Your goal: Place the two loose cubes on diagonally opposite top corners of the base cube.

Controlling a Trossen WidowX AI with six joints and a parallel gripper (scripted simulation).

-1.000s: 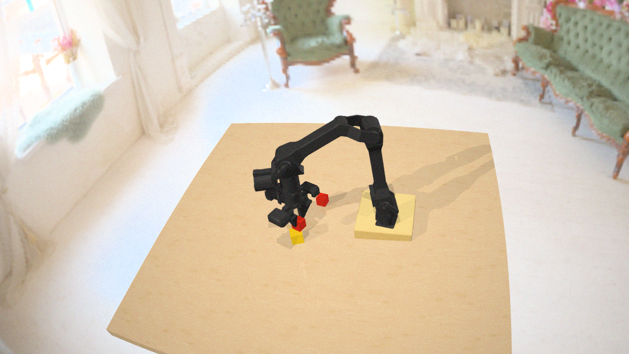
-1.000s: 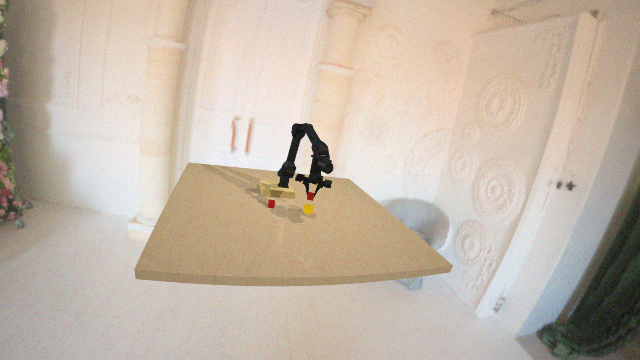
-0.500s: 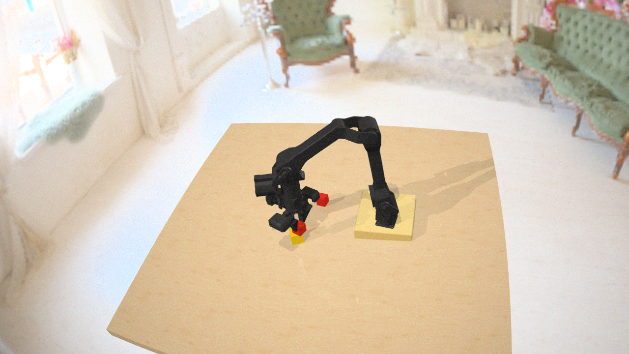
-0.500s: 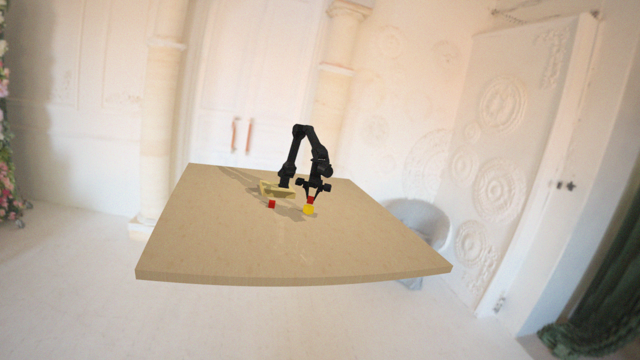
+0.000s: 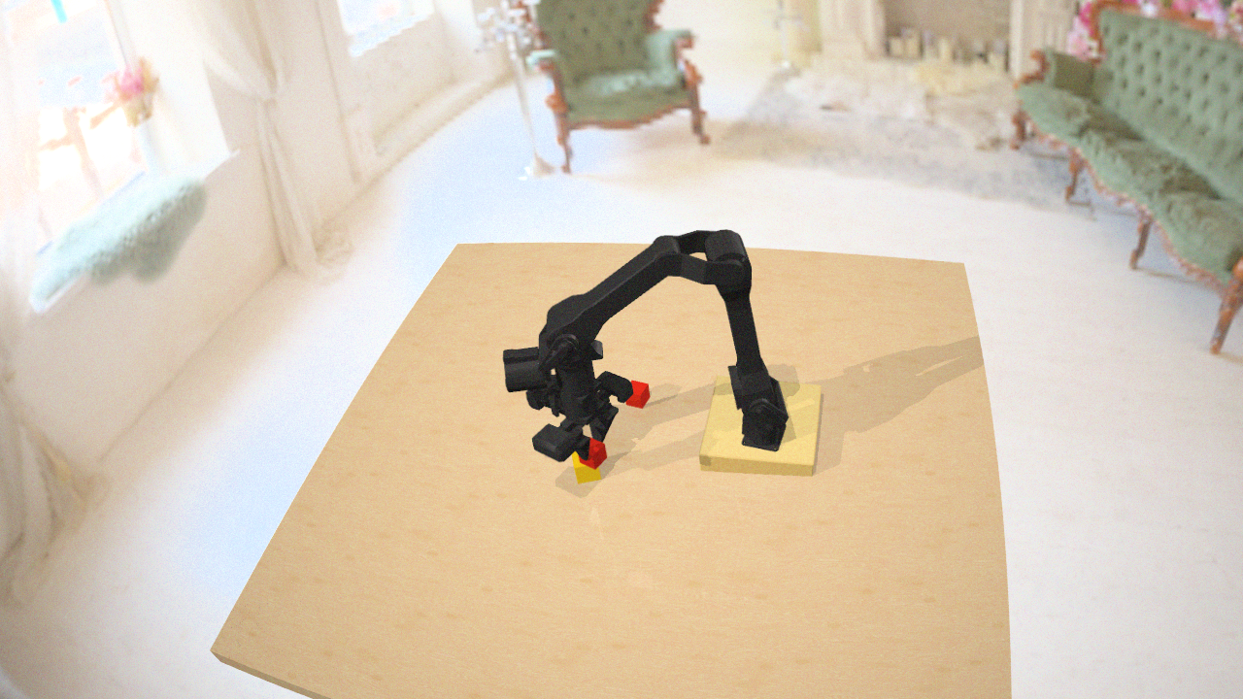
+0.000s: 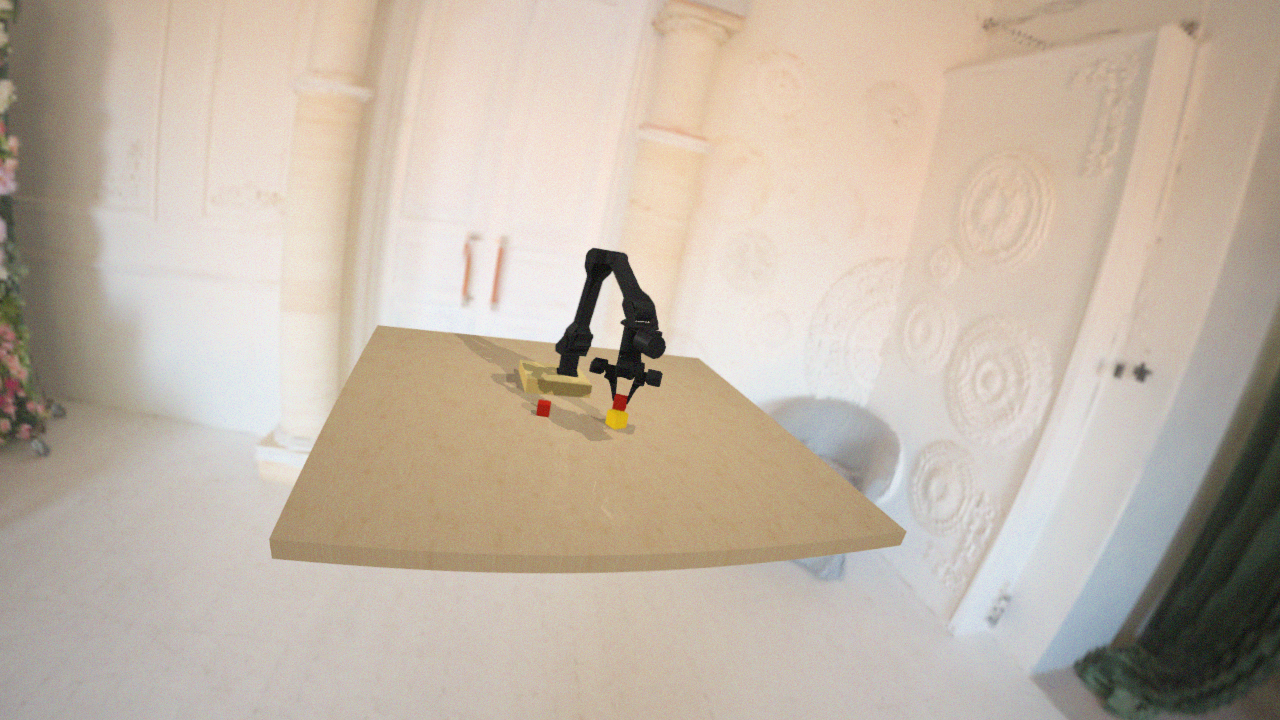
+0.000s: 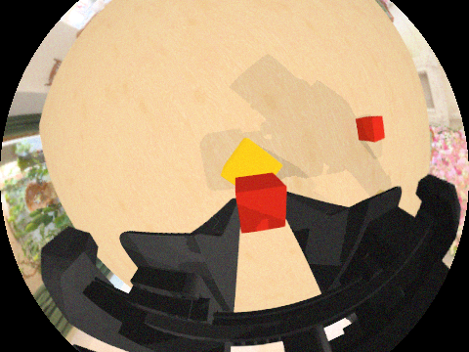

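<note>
Right now the red cube is right at my gripper tip. From my gripper tip the other things lie so: yellow base cube (2 cm ahead, 4 cm below).
</note>
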